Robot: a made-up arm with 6 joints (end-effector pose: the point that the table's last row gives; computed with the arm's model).
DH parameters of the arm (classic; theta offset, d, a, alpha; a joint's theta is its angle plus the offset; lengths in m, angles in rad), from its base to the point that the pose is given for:
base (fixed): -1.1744 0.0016 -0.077 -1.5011
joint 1: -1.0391 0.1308 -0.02 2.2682
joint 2: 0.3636 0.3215 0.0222 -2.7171
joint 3: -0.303 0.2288 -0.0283 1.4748
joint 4: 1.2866 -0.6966 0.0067 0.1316
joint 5: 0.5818 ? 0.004 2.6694
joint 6: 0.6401 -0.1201 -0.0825 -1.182
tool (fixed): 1.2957 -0.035 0 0
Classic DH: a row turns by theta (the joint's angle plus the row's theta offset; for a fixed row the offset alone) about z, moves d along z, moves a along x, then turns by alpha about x.
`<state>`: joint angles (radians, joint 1 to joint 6).
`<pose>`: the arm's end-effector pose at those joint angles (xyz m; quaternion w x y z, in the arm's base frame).
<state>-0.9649 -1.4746 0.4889 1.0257 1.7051 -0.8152</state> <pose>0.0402 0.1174 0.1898 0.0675 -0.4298 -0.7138 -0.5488</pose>
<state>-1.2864 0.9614 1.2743 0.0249 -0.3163 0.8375</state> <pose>0.0686 0.0795 -0.2123 0.4105 -0.6409 -0.1000 0.6409</pose>
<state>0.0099 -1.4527 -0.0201 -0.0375 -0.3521 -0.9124</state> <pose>-0.0693 0.2060 0.1665 0.7244 0.4542 -0.3688 0.3647</pose>
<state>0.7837 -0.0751 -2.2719 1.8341 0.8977 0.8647</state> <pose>0.0616 0.2841 0.1267 0.7262 0.0121 0.6613 0.1874</pose>
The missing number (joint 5, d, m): 0.6307
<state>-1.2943 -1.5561 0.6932 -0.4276 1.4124 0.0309</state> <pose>-0.1712 0.1670 -0.1130 0.3760 0.1865 -0.2608 0.8694</pose>
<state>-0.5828 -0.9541 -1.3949 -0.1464 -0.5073 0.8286</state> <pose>0.0653 0.1825 0.0254 0.0516 -0.7417 -0.1279 0.6564</pose>
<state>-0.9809 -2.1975 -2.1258 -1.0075 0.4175 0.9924</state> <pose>-0.0152 0.0673 -0.0333 0.0464 -0.8714 -0.0966 0.4787</pose>
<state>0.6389 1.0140 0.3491 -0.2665 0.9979 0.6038</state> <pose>-0.1274 0.1888 0.1642 0.4514 0.3394 0.1749 0.8066</pose>
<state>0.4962 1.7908 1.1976 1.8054 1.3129 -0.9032</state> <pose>0.0569 0.2259 -0.1647 0.4870 -0.4531 -0.5579 0.4963</pose>
